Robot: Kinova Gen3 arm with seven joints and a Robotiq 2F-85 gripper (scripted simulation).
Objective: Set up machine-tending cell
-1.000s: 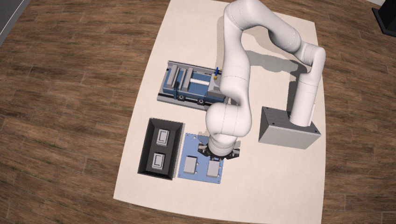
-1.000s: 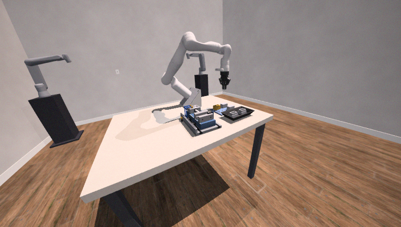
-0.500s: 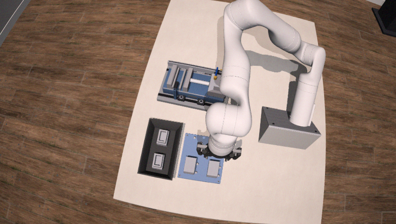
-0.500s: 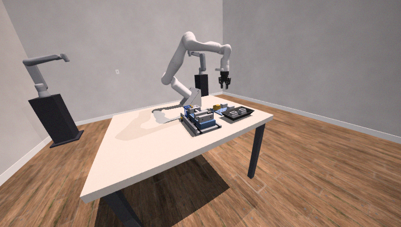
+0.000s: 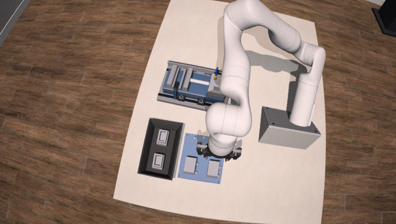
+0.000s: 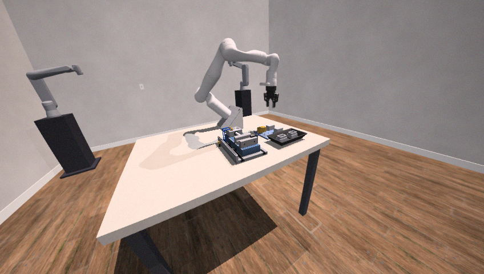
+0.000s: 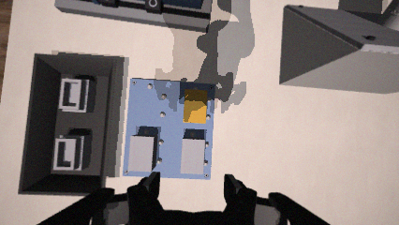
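My hand is 1 cm past the brass blank, 9 cm to the left of it and 17 cm above it. The rest, counted from my hand: white rod 7 cm ahead, 35 cm to the right, 12 cm below; then hose block 34 cm to the right, 12 cm below; then blue vise 9 cm ahead, 35 cm to the right, 16 cm below.
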